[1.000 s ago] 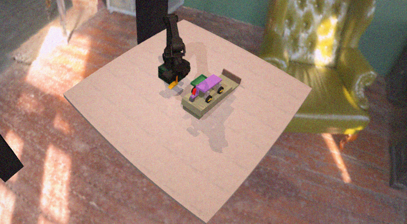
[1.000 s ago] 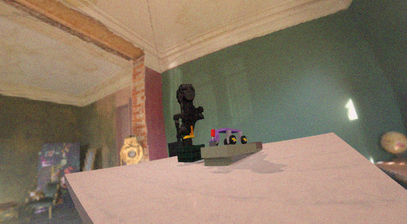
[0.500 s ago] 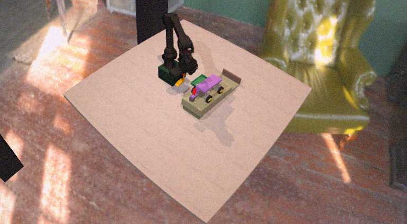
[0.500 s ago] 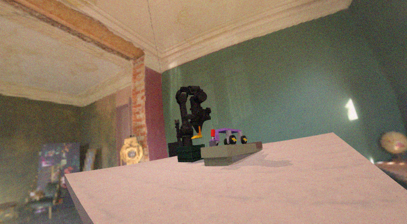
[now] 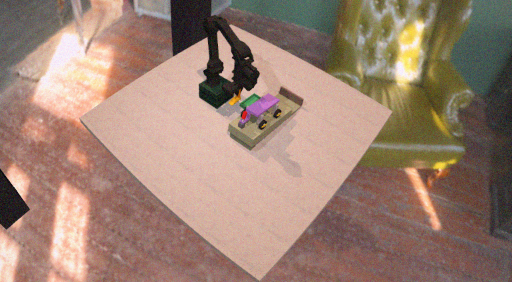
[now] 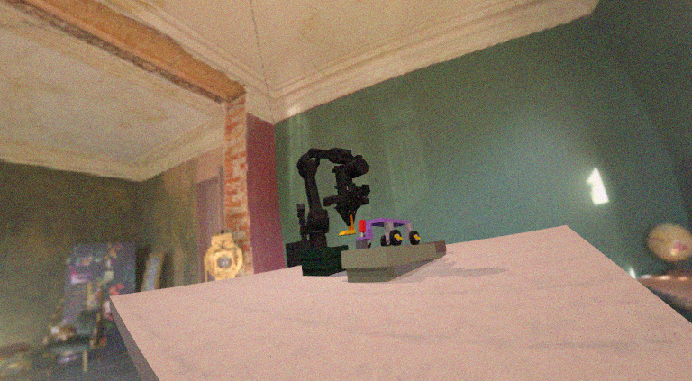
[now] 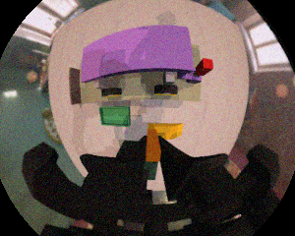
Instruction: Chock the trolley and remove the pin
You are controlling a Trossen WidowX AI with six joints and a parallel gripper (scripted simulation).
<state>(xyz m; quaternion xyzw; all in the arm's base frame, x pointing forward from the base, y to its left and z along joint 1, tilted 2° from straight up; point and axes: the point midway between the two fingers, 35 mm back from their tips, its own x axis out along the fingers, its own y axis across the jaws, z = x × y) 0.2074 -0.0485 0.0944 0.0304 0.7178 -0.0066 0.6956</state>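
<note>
The red-headed stop pin is 10 cm ahead of my gripper tip, 9 cm to the right of it and 3 cm below it. The rest, counted from my gripper tip: purple trolley (13 cm ahead, 5 cm below, 2 cm to the left); then ramp (13 cm ahead, 11 cm below, 3 cm to the left); then yellow chock (2 cm to the right, 1 cm below).
</note>
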